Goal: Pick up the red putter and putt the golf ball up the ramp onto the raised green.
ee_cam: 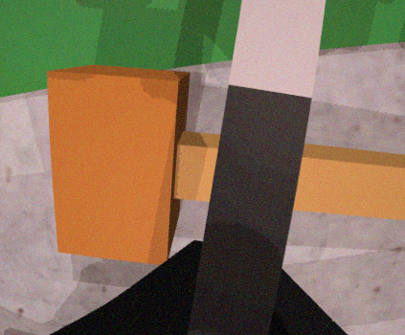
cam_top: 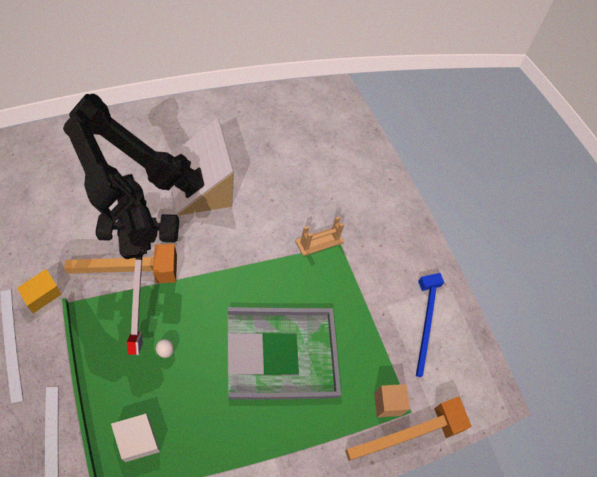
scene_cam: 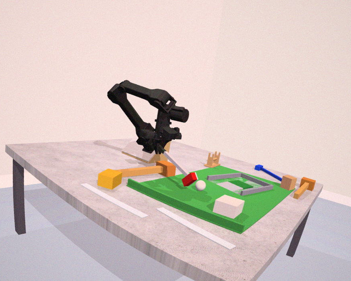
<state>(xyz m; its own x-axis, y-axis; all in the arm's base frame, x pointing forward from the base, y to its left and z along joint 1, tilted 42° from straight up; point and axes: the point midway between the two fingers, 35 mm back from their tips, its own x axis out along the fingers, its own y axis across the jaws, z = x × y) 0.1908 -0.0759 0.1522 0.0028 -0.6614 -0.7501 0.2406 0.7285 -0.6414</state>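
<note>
Now: the red putter 11 cm ahead of my gripper tip and 2 cm to the right of it. From my gripper tip the other things lie so: white golf ball: 23 cm ahead, 1 cm to the left, 7 cm below; then green mat: 29 cm ahead, 15 cm to the left, 9 cm below; then yellow block: 3 cm ahead, 28 cm to the right, 7 cm below.
</note>
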